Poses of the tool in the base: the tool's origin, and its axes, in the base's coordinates. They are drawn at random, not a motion.
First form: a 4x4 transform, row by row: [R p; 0 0 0 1], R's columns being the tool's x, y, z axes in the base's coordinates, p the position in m. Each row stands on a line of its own.
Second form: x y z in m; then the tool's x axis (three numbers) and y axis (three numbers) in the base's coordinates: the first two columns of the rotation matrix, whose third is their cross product. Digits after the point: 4 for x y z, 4 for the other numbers.
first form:
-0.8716, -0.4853, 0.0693, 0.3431
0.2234, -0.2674, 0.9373, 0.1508
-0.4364, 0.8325, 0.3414, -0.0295
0, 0, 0, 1
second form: 0.3431, 0.1508, -0.0295, -0.8716, 0.2234, -0.4364, -0.4853, -0.2674, 0.8325
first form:
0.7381, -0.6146, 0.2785, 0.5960
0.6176, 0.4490, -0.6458, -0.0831
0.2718, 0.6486, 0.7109, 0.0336
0, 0, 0, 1
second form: 0.5960, -0.0831, 0.0336, 0.7381, 0.6176, 0.2718, -0.6146, 0.4490, 0.6486
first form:
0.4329, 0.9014, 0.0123, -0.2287
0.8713, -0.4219, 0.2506, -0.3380
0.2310, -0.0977, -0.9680, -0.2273
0, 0, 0, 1
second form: -0.2287, -0.3380, -0.2273, 0.4329, 0.8713, 0.2310, 0.9014, -0.4219, -0.0977
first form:
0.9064, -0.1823, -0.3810, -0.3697
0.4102, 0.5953, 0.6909, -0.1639
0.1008, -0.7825, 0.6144, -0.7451
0, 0, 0, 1
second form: -0.3697, -0.1639, -0.7451, 0.9064, 0.4102, 0.1008, -0.1823, 0.5953, -0.7825
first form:
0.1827, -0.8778, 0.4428, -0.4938
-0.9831, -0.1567, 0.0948, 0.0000
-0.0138, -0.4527, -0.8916, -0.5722
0, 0, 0, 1
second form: -0.4938, 0.0000, -0.5722, 0.1827, -0.9831, -0.0138, -0.8778, -0.1567, -0.4527
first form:
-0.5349, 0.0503, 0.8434, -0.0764
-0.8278, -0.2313, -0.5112, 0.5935
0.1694, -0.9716, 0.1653, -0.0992
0, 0, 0, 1
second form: -0.0764, 0.5935, -0.0992, -0.5349, -0.8278, 0.1694, 0.0503, -0.2313, -0.9716
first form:
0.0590, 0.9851, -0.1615, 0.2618
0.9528, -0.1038, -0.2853, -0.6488
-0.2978, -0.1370, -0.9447, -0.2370
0, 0, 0, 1
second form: 0.2618, -0.6488, -0.2370, 0.0590, 0.9528, -0.2978, 0.9851, -0.1038, -0.1370
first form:
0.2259, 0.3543, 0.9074, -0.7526
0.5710, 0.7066, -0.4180, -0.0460
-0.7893, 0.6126, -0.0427, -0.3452
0, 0, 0, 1
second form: -0.7526, -0.0460, -0.3452, 0.2259, 0.5710, -0.7893, 0.3543, 0.7066, 0.6126
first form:
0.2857, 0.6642, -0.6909, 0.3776
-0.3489, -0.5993, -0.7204, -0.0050
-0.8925, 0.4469, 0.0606, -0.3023
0, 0, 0, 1
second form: 0.3776, -0.0050, -0.3023, 0.2857, -0.3489, -0.8925, 0.6642, -0.5993, 0.4469
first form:
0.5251, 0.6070, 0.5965, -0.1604
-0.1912, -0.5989, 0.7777, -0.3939
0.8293, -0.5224, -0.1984, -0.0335
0, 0, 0, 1
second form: -0.1604, -0.3939, -0.0335, 0.5251, -0.1912, 0.8293, 0.6070, -0.5989, -0.5224
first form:
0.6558, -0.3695, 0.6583, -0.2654
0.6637, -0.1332, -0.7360, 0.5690
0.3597, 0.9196, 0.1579, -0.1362
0, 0, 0, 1
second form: -0.2654, 0.5690, -0.1362, 0.6558, 0.6637, 0.3597, -0.3695, -0.1332, 0.9196
